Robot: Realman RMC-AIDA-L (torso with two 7-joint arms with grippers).
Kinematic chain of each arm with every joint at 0, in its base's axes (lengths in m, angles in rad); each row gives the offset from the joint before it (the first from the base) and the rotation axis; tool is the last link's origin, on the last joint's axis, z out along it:
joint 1: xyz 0 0 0.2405 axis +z
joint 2: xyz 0 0 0 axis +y
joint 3: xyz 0 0 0.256 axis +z
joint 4: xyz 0 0 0 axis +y
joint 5: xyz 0 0 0.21 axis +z
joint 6: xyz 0 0 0 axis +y
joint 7: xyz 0 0 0.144 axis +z
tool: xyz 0 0 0
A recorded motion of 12 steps. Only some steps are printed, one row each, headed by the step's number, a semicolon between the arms.
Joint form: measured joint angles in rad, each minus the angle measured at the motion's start. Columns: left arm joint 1, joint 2, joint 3, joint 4, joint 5, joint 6, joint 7; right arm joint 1, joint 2, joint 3, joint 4, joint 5, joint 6, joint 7.
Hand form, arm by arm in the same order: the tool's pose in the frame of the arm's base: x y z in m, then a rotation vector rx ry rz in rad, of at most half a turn. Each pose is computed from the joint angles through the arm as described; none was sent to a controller.
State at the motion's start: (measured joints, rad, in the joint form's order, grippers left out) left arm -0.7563 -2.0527 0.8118 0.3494 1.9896 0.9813 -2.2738; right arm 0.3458 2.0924 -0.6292 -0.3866 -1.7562 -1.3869 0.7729
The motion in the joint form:
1: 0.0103 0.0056 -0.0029 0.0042 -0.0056 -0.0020 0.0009; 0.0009 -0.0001 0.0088 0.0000 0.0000 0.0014 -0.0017
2: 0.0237 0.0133 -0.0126 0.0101 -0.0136 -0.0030 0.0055; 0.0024 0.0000 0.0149 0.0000 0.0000 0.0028 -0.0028
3: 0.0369 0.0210 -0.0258 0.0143 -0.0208 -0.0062 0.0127; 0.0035 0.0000 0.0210 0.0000 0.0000 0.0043 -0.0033
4: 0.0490 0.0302 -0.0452 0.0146 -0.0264 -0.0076 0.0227; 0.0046 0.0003 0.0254 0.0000 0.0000 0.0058 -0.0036
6: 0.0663 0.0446 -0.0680 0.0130 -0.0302 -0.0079 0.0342; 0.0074 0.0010 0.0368 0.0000 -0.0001 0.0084 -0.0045
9: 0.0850 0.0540 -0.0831 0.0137 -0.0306 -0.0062 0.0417; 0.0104 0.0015 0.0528 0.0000 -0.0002 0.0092 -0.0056
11: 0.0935 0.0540 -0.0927 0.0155 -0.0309 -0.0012 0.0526; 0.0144 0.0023 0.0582 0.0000 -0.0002 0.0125 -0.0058
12: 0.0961 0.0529 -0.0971 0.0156 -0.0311 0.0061 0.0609; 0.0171 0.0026 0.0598 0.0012 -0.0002 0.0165 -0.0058
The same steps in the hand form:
1: -0.2634 0.4010 -0.0457 -2.0561 -1.8137 -0.6026; 0.3310 0.2801 -0.0253 -2.3739 0.4436 0.6722
2: -0.2692 0.4012 -0.0395 -2.0300 -1.8120 -0.6181; 0.3311 0.2810 -0.0246 -2.3678 0.4434 0.6721
3: -0.2756 0.4014 -0.0330 -2.0012 -1.8087 -0.6338; 0.3314 0.2818 -0.0238 -2.3615 0.4444 0.6719
4: -0.2824 0.4013 -0.0261 -1.9713 -1.8062 -0.6513; 0.3315 0.2824 -0.0234 -2.3570 0.4452 0.6718
6: -0.2925 0.4001 -0.0168 -1.9338 -1.8043 -0.6650; 0.3316 0.2840 -0.0222 -2.3457 0.4465 0.6727
9: -0.3019 0.3969 -0.0105 -1.9047 -1.8070 -0.6697; 0.3317 0.2857 -0.0203 -2.3305 0.4481 0.6762
11: -0.3047 0.3948 -0.0093 -1.9007 -1.8042 -0.6752; 0.3312 0.2874 -0.0199 -2.3254 0.4473 0.6764
12: -0.3048 0.3935 -0.0097 -1.9076 -1.8020 -0.6789; 0.3309 0.2884 -0.0201 -2.3237 0.4482 0.6747

